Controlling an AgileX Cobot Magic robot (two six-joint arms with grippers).
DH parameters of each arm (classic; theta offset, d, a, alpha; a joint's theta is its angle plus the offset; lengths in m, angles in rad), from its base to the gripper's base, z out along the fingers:
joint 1: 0 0.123 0 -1.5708
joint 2: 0.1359 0 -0.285 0
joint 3: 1.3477 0 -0.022 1.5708
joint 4: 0 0.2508 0 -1.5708
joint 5: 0 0 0.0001 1.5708
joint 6: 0 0.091 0 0
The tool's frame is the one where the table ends.
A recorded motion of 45 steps. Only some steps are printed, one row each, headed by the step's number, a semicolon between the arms.
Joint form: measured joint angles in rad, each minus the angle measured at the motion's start. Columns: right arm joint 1, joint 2, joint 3, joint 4, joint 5, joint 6; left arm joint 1, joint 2, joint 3, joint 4, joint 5, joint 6.
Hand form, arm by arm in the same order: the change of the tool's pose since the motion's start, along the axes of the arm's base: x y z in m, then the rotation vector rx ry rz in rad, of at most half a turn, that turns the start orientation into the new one. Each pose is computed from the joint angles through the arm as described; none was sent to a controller.
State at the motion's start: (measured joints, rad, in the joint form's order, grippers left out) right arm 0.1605 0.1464 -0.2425 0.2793 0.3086 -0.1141; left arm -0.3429 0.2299 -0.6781 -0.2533 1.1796 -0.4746
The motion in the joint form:
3: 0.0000 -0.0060 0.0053 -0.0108 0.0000 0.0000; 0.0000 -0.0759 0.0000 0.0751 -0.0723 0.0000
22: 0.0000 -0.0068 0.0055 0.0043 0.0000 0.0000; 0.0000 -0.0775 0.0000 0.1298 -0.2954 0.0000
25: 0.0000 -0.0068 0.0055 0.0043 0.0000 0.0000; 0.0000 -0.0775 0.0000 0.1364 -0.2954 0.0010
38: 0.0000 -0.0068 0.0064 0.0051 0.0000 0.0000; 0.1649 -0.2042 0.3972 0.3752 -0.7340 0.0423
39: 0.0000 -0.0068 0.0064 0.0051 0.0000 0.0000; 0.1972 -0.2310 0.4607 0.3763 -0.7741 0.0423
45: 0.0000 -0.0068 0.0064 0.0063 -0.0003 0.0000; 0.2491 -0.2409 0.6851 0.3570 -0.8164 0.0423
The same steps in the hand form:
3: -0.0004 -0.0004 -0.0015 -0.0104 -0.0024 -0.0020; -0.0079 0.0099 0.0047 0.0023 -0.1564 0.0538
22: -0.0006 0.0000 -0.0014 0.0044 -0.0006 0.0008; 0.0013 0.0127 0.0229 -0.0499 -0.3727 0.1167
25: -0.0006 0.0000 -0.0014 0.0044 -0.0006 0.0008; 0.0015 0.0131 0.0228 -0.0435 -0.3753 0.1190
38: -0.0006 0.0000 -0.0017 0.0050 0.0004 0.0009; 0.0362 0.0211 -0.0548 0.1882 -0.6200 0.3374
39: -0.0006 0.0000 -0.0017 0.0050 0.0004 0.0009; 0.0388 0.0216 -0.0705 0.1985 -0.6216 0.3642
45: -0.0006 0.0001 -0.0017 0.0062 0.0003 0.0011; 0.0507 0.0215 -0.1405 0.2437 -0.4474 0.3834

